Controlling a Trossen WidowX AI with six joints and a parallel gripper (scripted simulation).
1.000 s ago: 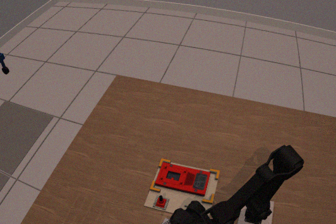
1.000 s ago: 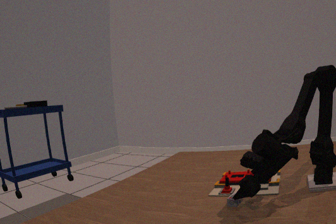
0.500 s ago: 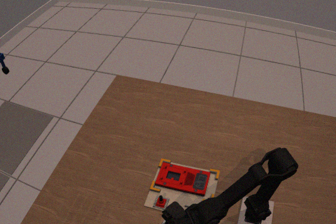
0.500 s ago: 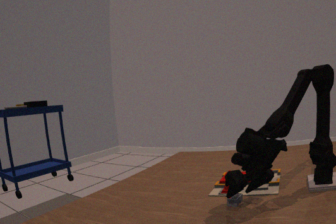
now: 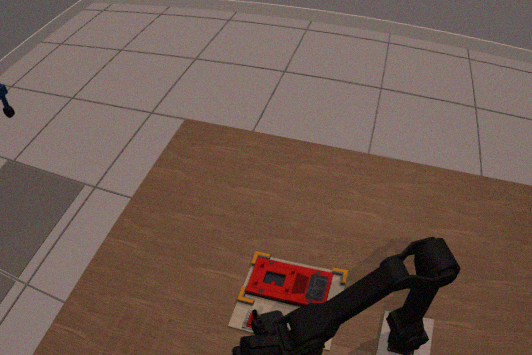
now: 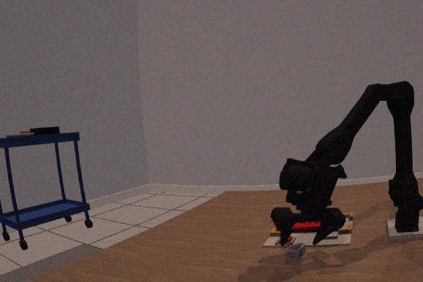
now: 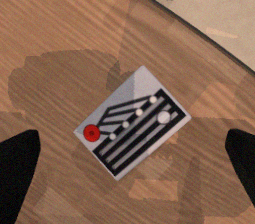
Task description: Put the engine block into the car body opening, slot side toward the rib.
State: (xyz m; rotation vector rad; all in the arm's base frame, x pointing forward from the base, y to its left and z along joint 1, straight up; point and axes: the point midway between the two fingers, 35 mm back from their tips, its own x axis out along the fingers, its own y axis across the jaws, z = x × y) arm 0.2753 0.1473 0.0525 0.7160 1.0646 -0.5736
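The engine block lies 2 cm below my gripper tip.
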